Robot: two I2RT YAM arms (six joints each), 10 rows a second.
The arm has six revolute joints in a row. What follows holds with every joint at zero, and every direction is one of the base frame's.
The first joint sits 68 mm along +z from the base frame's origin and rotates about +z.
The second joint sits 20 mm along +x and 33.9 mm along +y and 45.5 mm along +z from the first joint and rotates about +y.
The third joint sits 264 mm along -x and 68.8 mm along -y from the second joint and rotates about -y.
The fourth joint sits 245 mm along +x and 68.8 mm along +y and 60 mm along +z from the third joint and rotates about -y.
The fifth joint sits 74 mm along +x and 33.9 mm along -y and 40.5 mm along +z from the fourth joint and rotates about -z.
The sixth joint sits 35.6 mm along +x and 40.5 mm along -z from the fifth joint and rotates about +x.
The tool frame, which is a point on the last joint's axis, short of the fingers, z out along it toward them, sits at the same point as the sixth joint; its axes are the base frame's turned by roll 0, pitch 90 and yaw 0 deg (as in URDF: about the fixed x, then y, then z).
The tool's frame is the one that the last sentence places.
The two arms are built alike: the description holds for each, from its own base.
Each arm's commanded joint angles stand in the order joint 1, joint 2, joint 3, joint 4, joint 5, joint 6.
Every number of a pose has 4 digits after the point. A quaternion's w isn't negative.
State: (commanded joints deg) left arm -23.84 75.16 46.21 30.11 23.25 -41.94; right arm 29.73 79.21 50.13 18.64 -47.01 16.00
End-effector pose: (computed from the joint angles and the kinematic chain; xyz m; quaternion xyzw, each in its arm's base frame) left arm 0.2710 -0.1351 0.3048 0.0343 0.6997 -0.4983 0.5109; right arm 0.2567 0.1766 0.2884 -0.3376 0.6692 0.5104 0.4216
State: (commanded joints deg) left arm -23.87 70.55 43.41 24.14 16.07 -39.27; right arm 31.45 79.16 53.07 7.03 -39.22 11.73
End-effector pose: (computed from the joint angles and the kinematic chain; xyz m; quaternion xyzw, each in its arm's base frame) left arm 0.2571 -0.1246 0.2984 -0.0009 0.7247 -0.4432 0.5276; right arm 0.2551 0.1824 0.2858 -0.3232 0.7225 0.4553 0.4077
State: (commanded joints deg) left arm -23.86 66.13 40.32 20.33 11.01 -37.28; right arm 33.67 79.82 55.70 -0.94 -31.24 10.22
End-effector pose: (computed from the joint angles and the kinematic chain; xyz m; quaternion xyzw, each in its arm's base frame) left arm 0.2426 -0.1147 0.2919 -0.0220 0.7392 -0.4016 0.5402; right arm 0.2528 0.1906 0.2837 -0.3067 0.7662 0.4039 0.3947
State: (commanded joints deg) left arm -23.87 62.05 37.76 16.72 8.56 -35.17; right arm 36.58 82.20 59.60 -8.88 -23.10 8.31
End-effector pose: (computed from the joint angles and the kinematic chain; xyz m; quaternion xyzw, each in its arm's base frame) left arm 0.2288 -0.1070 0.2862 -0.0249 0.7513 -0.3726 0.5441; right arm 0.2522 0.2046 0.2806 -0.3036 0.8050 0.3443 0.3759
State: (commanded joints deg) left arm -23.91 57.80 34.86 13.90 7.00 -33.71; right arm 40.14 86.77 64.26 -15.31 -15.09 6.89
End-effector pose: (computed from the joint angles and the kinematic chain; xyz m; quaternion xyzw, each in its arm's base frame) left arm 0.2143 -0.0997 0.2795 -0.0254 0.7598 -0.3529 0.5454; right arm 0.2540 0.2263 0.2723 -0.3101 0.8366 0.2821 0.3527
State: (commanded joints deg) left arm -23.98 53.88 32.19 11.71 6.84 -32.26; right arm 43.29 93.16 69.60 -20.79 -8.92 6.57
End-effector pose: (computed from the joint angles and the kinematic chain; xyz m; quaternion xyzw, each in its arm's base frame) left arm 0.2010 -0.0941 0.2730 -0.0169 0.7653 -0.3428 0.5445; right arm 0.2591 0.2517 0.2579 -0.3181 0.8626 0.2280 0.3205
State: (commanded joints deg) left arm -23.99 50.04 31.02 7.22 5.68 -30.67; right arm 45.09 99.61 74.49 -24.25 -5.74 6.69
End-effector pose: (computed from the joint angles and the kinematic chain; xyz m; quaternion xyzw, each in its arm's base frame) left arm 0.1893 -0.0881 0.2704 -0.0140 0.7756 -0.3234 0.5419; right arm 0.2676 0.2735 0.2411 -0.3244 0.8788 0.1936 0.2914
